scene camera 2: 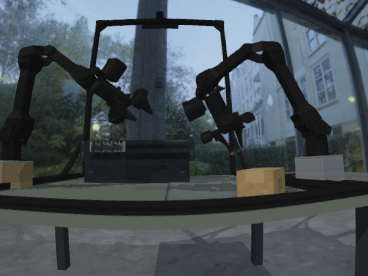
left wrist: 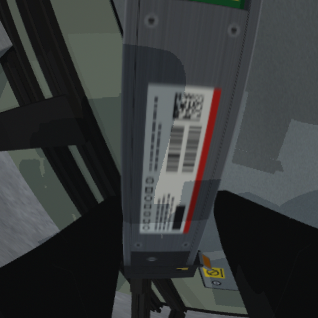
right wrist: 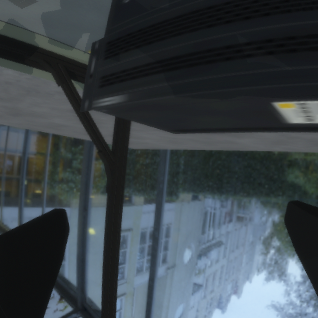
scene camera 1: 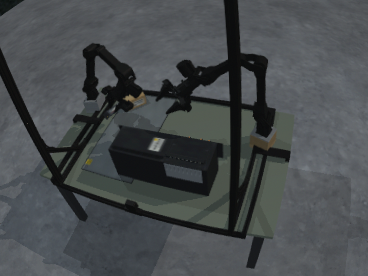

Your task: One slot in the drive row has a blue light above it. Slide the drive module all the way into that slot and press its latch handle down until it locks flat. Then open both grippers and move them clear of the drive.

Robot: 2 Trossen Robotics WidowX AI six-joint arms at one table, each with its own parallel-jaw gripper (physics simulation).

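Places are measured from the left arm's base along level axes (x right, y down, z ahead), in centimetres.
Pixels of known places: left gripper, between the fingertips: point(left wrist: 168, 204) point(scene camera 1: 112, 110); right gripper, between the fingertips: point(scene camera 2: 144, 117) point(right wrist: 180, 218) point(scene camera 1: 160, 107); left arm's base, origin of its link: point(scene camera 2: 317, 155) point(scene camera 1: 92, 96); right arm's base, origin of its link: point(scene camera 2: 10, 160) point(scene camera 1: 264, 131).
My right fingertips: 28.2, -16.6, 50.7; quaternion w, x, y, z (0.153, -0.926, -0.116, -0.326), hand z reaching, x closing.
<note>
For each thing: its top centre in the pictures, then the offset to it from my right fingertips, as dx, dy, dz.
- drive module, centre of its top: point(left wrist: 171, 216) point(scene camera 1: 113, 108) -12.9, +12.1, -30.0
- orange latch handle, centre of its top: point(left wrist: 202, 269) -6.9, +13.8, -31.4
- black drive chassis, centre of its top: point(scene camera 1: 160, 146) point(scene camera 2: 138, 142) +15.4, +7.7, +2.0
- cardboard box, centre of its top: point(scene camera 2: 262, 169) point(scene camera 1: 132, 95) -31.4, +19.0, -26.4
The drive module point(left wrist: 192, 55), a long grey metal bar with a white and red label, lies between the fingers of my left gripper point(left wrist: 168, 204) point(scene camera 2: 234, 144). The gripper is shut on it and holds it above the table's side, apart from the chassis. An orange latch handle point(left wrist: 206, 261) sticks out at the module's lower end in the left wrist view. The black drive chassis point(scene camera 1: 135, 162) point(scene camera 2: 150, 167) point(right wrist: 210, 75) stands on the table. My right gripper point(scene camera 1: 163, 105) point(scene camera 2: 143, 116) point(right wrist: 180, 218) is open and empty, raised near the chassis. The slots and the blue light cannot be made out.
A cardboard box point(scene camera 1: 138, 102) point(scene camera 2: 260, 181) stands at the table's edge near the left arm. A grey sheet point(scene camera 1: 100, 154) with a yellow label lies partly under the chassis. Black frame posts point(scene camera 1: 233, 125) point(right wrist: 116, 200) rise from the table's rails.
</note>
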